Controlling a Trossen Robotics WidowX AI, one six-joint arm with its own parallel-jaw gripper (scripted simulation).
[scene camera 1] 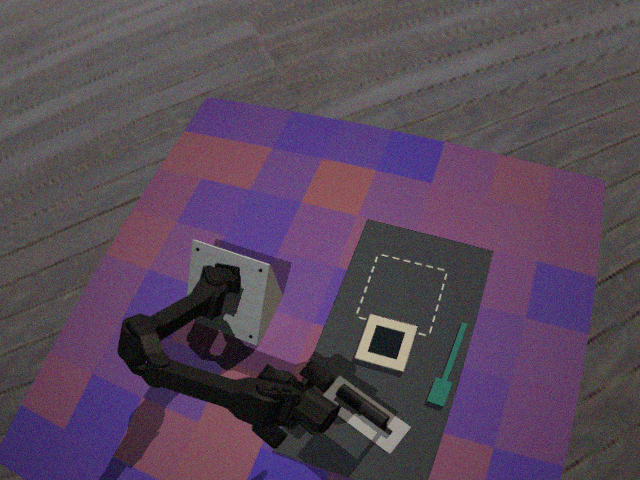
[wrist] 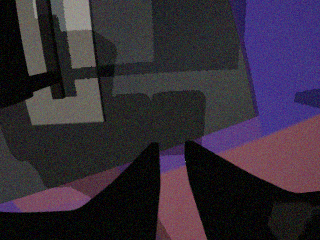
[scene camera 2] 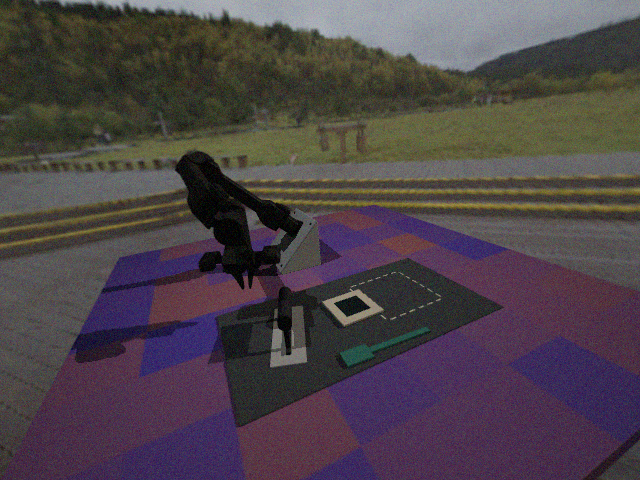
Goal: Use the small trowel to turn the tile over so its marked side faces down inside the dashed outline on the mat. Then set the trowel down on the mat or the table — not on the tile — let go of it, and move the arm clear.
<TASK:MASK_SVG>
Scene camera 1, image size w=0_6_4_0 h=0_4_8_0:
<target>gripper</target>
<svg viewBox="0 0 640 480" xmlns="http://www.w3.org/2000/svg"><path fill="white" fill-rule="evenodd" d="M252 426L253 432L273 449L276 449L288 435L279 426ZM287 426L289 430L293 430L300 424L310 435L321 434L314 432L296 418L291 419ZM309 361L299 372L300 376L308 379L304 386L298 380L302 389L307 391L315 385L321 392L327 392L335 382L334 375L316 361Z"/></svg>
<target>green trowel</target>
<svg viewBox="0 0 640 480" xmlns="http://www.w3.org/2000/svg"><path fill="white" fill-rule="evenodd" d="M465 322L461 323L442 379L439 377L435 378L427 399L432 404L444 407L453 383L448 381L448 377L468 325Z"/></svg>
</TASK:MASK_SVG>
